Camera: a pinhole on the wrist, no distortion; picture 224 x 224 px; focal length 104.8 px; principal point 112.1 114.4 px. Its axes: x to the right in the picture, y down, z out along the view. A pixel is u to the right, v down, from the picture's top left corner.
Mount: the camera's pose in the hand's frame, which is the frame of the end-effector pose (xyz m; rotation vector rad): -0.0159 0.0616 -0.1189 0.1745 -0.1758 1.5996
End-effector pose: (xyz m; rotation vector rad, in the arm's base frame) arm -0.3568 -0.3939 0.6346 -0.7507 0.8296 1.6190
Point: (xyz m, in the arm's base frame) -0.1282 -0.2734 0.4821
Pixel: outside the picture
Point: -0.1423 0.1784 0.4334
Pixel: 58.4 30.7
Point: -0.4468 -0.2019 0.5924
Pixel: 130.8 44.1
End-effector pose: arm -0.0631 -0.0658 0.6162 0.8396 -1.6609 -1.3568
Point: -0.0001 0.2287 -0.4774
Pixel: outside the picture
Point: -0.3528 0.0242 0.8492
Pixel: 191.8 79.2
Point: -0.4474 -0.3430 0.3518
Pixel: 40.7 25.8
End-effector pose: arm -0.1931 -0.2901 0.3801 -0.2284 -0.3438 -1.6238
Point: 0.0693 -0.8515 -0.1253
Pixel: behind the camera
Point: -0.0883 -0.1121 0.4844
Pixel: 154.7 163.1
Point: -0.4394 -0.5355 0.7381
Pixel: 66.7 21.0
